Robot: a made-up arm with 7 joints.
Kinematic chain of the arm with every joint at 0, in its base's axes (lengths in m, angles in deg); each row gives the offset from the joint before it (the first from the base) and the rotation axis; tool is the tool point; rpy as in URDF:
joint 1: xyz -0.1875 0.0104 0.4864 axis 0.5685 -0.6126 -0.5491
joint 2: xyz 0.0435 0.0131 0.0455 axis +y
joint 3: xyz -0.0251 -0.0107 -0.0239 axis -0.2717 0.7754 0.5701
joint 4: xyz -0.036 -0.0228 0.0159 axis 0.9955 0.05 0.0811
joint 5: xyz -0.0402 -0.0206 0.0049 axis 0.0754 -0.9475 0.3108
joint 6: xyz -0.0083 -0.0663 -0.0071 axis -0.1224 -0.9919 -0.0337
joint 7: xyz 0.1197 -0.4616 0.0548 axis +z
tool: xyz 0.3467 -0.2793 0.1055 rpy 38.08 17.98 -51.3
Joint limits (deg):
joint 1: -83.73..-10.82
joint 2: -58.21..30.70
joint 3: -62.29..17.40
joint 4: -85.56..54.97
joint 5: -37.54..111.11
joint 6: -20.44..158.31
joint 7: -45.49..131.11
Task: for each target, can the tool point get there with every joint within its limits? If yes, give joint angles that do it. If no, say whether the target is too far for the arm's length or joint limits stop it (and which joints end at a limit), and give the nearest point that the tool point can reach.
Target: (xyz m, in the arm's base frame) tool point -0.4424 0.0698 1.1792
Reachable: yes | joints -18.60 4.32 -0.65 -42.68 37.70 77.57 59.59
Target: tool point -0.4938 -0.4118 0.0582
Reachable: yes | joints -22.62 -39.05 -50.42 -54.75 90.32 114.13 65.16
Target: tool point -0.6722 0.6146 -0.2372
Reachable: no: joint limits stop it (at a limit: joint 1, joint 2, joint 3, joint 4, joint 6) | nearest point -0.6642 0.5782 -0.1962 | short by 0.055 m
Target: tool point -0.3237 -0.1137 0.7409
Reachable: yes | joints -41.44 -50.85 4.56 -3.53 30.82 43.49 113.05
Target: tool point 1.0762 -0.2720 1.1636
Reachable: no: too far | nearest point 0.7445 -0.1867 1.0055 | short by 0.377 m
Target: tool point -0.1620 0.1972 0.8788
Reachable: yes | joints -54.66 23.05 0.63 -43.05 65.72 52.34 107.31
